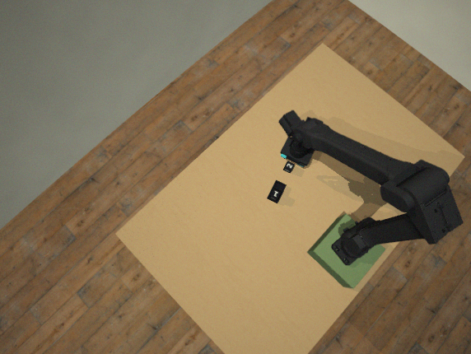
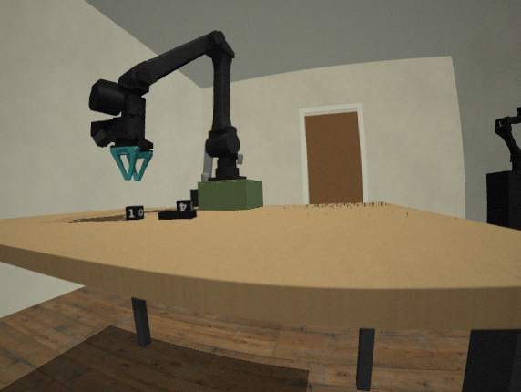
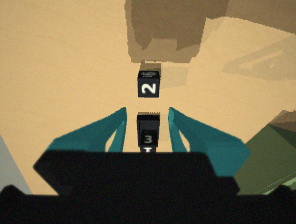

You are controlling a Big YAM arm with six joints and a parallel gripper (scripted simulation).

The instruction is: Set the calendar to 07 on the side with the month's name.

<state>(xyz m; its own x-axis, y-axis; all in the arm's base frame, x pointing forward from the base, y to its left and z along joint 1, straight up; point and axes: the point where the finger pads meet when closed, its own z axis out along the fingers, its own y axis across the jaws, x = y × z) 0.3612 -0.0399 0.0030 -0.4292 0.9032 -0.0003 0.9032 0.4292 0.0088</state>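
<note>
Now: the digit cube 9 cm below my hand. From my hand the other things lie so: black calendar tray 10 cm to the left, 9 cm below, 5 cm behind.
</note>
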